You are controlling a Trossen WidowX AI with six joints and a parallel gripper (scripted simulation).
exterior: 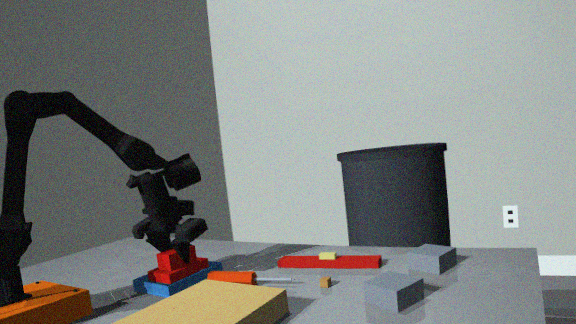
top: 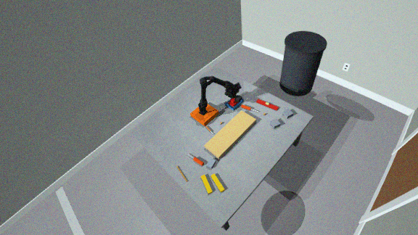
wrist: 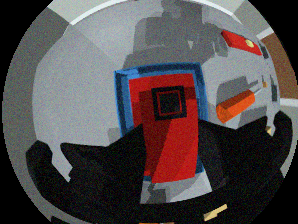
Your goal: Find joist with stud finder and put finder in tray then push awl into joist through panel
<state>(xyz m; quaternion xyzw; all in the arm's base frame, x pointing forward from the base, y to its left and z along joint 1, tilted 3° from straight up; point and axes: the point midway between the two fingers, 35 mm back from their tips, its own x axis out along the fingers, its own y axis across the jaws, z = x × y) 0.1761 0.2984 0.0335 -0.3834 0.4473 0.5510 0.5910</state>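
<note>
Now: gripper tip 10 mm to the right of the red stud finder and 20 mm below it. From my gripper tip the other things lie so: blue tray 10 mm to the right, 30 mm below; then awl 10 mm ahead, 430 mm to the right, 40 mm below; then red level 300 mm ahead, 140 mm to the left, 30 mm below.
</note>
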